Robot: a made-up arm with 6 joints.
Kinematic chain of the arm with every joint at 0, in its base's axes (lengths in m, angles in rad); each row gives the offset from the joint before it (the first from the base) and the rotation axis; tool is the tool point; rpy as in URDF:
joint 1: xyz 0.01 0 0.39 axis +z
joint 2: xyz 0.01 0 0.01 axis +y
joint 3: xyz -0.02 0 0.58 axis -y
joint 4: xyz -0.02 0 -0.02 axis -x
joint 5: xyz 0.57 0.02 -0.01 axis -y
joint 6: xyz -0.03 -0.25 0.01 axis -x
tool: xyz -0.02 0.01 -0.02 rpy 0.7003 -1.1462 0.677
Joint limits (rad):
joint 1: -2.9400..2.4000
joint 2: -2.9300..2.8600
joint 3: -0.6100..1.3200
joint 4: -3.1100..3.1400
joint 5: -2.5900..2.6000
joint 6: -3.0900..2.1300
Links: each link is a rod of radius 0.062 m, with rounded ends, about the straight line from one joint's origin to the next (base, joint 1, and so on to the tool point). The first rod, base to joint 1, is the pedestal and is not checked.
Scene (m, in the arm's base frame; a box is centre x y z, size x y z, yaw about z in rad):
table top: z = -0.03
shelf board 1: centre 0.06 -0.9 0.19 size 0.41 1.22 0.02 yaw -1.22
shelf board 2: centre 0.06 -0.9 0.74 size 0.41 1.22 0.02 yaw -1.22
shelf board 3: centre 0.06 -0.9 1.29 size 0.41 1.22 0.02 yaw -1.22
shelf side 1: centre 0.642 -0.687 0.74 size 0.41 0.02 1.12 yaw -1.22
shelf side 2: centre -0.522 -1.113 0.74 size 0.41 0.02 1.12 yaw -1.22
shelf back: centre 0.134 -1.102 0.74 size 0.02 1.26 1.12 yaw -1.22
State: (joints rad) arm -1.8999 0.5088 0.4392 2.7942 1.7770 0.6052
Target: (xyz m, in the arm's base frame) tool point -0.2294 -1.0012 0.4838
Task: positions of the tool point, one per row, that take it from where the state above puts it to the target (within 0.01 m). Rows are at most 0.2 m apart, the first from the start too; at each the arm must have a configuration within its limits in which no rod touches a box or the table.
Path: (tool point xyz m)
1: -0.1533 -0.7585 1.0102
2: -0.1954 -0.6378 1.0104
3: -0.2050 -0.5215 0.9887
4: -0.2903 -0.5891 0.8302
5: -0.3458 -0.6216 0.6578
6: -0.3685 -0.6213 0.4838
7: -0.3601 -0.7553 0.4876
8: -0.3130 -0.8855 0.4876
9: -0.2294 -1.0012 0.4838

